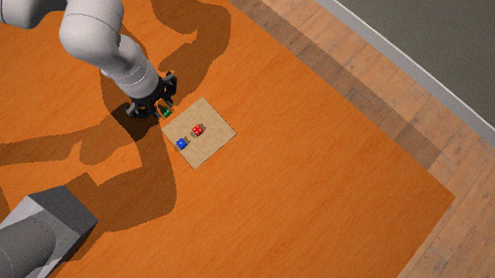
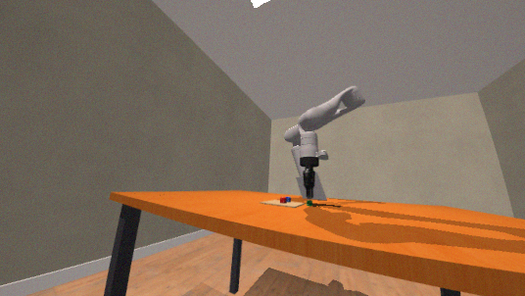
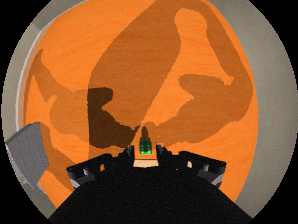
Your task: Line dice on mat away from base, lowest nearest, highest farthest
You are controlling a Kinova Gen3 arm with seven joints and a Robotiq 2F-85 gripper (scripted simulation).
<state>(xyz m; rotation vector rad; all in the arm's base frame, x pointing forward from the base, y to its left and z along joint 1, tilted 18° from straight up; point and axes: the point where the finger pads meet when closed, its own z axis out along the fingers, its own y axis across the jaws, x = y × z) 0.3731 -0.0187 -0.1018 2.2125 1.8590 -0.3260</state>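
Right now my hand is 4 cm above the green die. Also, from my hand: blue die (4 cm behind, 9 cm to the right, 3 cm below); then tan mat (1 cm ahead, 10 cm to the right, 4 cm below); then red die (1 cm ahead, 10 cm to the right, 3 cm below).
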